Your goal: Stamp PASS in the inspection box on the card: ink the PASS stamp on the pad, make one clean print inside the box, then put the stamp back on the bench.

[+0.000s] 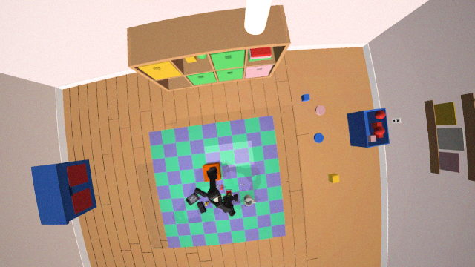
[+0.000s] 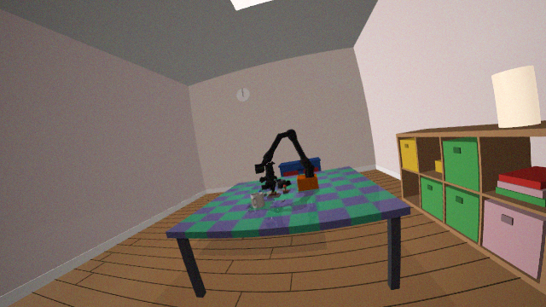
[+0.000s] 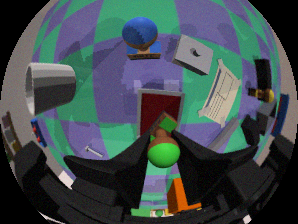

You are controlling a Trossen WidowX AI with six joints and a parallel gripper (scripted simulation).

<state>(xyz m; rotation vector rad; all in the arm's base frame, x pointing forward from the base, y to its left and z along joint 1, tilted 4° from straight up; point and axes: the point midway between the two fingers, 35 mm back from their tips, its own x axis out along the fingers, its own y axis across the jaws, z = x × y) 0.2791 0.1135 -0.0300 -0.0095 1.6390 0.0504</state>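
My gripper tip is now 4 cm above the red ink pad. The rest, counted from my gripper tip: green-knobbed stamp (right at my gripper tip); red-knobbed stamp (8 cm behind, 6 cm to the right, 2 cm below); blue-knobbed stamp (10 cm ahead, 2 cm to the left, 2 cm below).
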